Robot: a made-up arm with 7 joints.
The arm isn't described. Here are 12 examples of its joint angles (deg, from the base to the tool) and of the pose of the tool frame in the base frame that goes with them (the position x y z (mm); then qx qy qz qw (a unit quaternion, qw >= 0)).
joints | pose
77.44 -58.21 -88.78 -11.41 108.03 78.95 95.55 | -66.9 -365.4 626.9 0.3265 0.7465 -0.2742 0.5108
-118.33 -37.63 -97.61 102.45 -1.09 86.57 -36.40 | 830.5 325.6 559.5 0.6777 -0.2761 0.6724 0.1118
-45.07 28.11 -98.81 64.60 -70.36 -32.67 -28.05 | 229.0 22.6 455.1 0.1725 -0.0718 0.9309 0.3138
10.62 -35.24 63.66 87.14 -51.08 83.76 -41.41 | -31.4 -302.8 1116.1 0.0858 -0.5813 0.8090 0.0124
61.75 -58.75 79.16 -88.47 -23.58 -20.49 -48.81 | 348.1 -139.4 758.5 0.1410 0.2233 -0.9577 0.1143
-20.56 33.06 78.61 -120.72 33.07 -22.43 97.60 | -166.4 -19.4 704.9 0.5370 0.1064 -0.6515 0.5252
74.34 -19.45 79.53 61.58 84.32 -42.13 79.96 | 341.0 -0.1 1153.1 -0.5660 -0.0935 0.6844 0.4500
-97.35 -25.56 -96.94 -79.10 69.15 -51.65 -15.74 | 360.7 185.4 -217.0 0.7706 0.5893 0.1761 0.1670
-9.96 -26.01 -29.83 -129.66 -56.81 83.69 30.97 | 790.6 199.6 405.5 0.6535 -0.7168 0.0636 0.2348
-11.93 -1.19 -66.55 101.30 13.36 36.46 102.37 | 325.6 354.4 545.0 -0.5032 0.8009 0.0715 0.3165
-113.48 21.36 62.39 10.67 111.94 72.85 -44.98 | 88.1 335.4 495.1 -0.3087 -0.8154 -0.4327 0.2296
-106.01 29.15 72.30 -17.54 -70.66 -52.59 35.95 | -83.0 -249.4 488.0 0.4881 -0.0867 -0.4037 0.7690
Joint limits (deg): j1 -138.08..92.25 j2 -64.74..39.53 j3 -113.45..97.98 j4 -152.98..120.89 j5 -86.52..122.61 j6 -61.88..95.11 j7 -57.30..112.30
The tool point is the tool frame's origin. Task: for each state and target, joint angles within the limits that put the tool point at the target. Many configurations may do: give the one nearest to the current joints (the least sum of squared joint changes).
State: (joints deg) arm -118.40 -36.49 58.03 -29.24 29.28 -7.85 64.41
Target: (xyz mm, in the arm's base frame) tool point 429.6 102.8 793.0
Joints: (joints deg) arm -118.19 -44.68 71.81 -66.12 17.47 20.58 61.42
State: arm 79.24 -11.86 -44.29 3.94 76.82 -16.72 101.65
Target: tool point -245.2 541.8 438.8
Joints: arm 64.61 1.35 -35.80 -1.61 77.33 -35.45 101.29
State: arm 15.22 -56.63 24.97 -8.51 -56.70 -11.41 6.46
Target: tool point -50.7 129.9 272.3
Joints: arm 17.40 -12.95 -1.99 -31.19 -77.35 28.88 14.80
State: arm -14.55 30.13 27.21 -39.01 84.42 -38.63 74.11
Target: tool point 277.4 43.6 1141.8
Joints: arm -13.37 18.51 46.83 -37.16 72.05 -48.38 79.84
